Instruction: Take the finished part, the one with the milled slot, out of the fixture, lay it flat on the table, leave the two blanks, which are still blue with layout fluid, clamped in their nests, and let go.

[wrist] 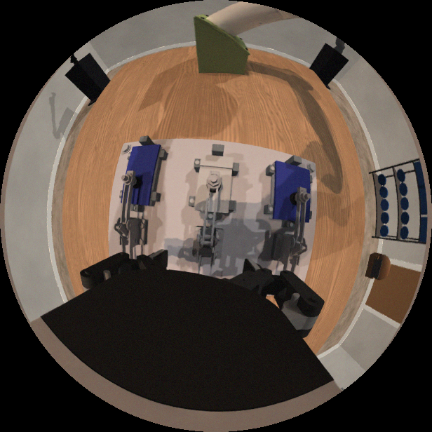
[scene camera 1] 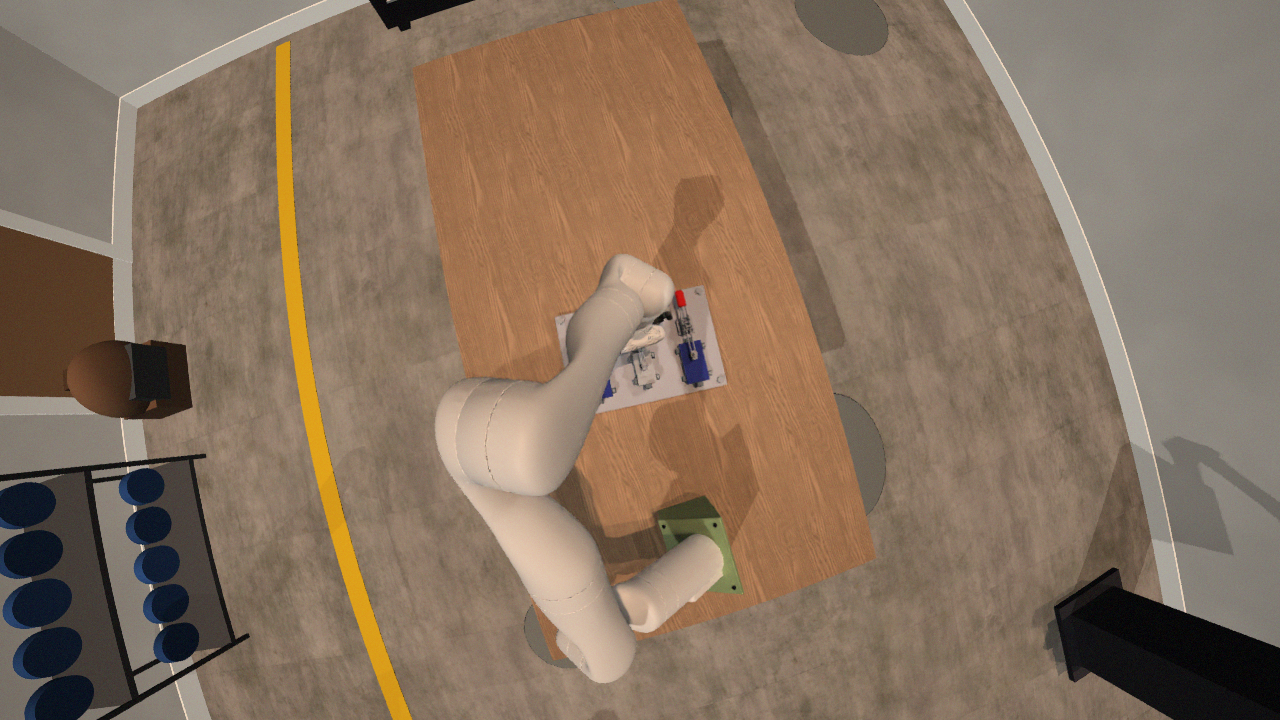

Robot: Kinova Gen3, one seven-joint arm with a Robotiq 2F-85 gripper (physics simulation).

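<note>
The finished part is pale and sits in the middle nest of the fixture plate. A thin dark line crosses its upper end in the wrist view. The middle clamp's spindle stands over the part. One blue blank and the other blue blank sit in the outer nests, with clamp arms over them. My gripper is open and empty, above the handle side of the clamps; the arm mostly hides it in the scene view.
A red clamp handle shows beside the wrist in the scene view. The toggle linkages of the clamps stand up between the nests and the fingers. The wooden table surrounds the plate. The green arm base stands beyond the nests.
</note>
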